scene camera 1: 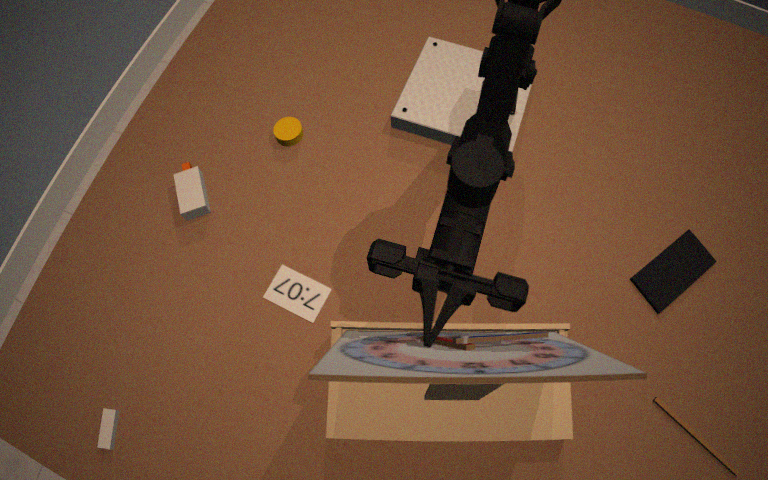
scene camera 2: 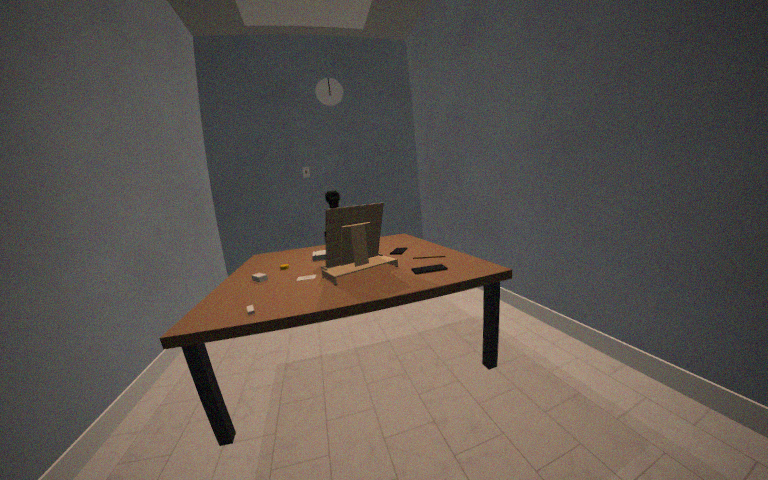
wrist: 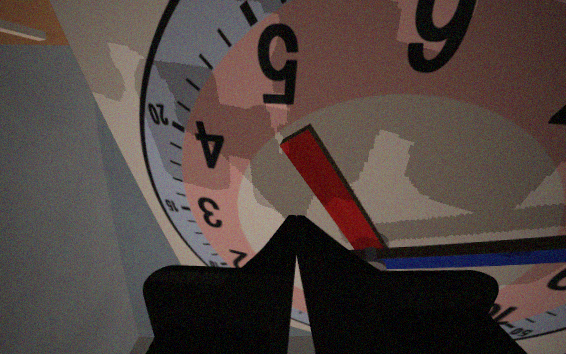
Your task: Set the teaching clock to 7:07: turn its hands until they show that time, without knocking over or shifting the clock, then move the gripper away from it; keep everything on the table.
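Places are measured from the arm's base along level axes (x ahead, y right, z down), in centimetres.
Pixels of known places: gripper, between the fingertips: [scene camera 1: 427, 346] [scene camera 2: 346, 237] [wrist: 295, 222].
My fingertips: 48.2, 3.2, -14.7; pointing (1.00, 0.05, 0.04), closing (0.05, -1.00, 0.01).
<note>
Ahead of a thing's pixels: the offset from my fingertips to its top centre, as dx, dy, dz. "spot": to the spot under its first point.
The teaching clock [scene camera 1: 334, 367] [scene camera 2: 334, 243] stands upright on its wooden base; the wrist view shows its dial @(spot: -2.8, -4.2, +5.5) [wrist: 430, 125] upside down. The short red hand @(-1.3, -2.1, -2.1) [wrist: 332, 190] points between 4 and 5, nearer the 5. The long blue hand [wrist: 475, 259] [scene camera 1: 509, 335] points to the right in the wrist view, near the partly visible 9. My gripper [wrist: 295, 222] [scene camera 1: 428, 343] is shut and empty, its tips in front of the dial, beside the red hand on the side of the 3 and 4. The fingers cover part of the lower dial. A card @(-6.7, +20.9, +17.3) [scene camera 1: 297, 293] [scene camera 2: 306, 277] reads 7:07.
A white box [scene camera 1: 436, 84] lies under the arm. A yellow disc @(-34.0, +31.3, +15.5) [scene camera 1: 287, 130] [scene camera 2: 284, 266], a white block @(-19.4, +44.3, +14.6) [scene camera 1: 191, 191] [scene camera 2: 259, 277] and a smaller one @(+21.8, +43.3, +16.2) [scene camera 1: 107, 429] [scene camera 2: 250, 309] lie to one side; a black slab @(-24.0, -37.4, +16.6) [scene camera 1: 672, 271] and a thin stick @(+1.8, -43.1, +16.7) [scene camera 1: 694, 435] lie opposite.
</note>
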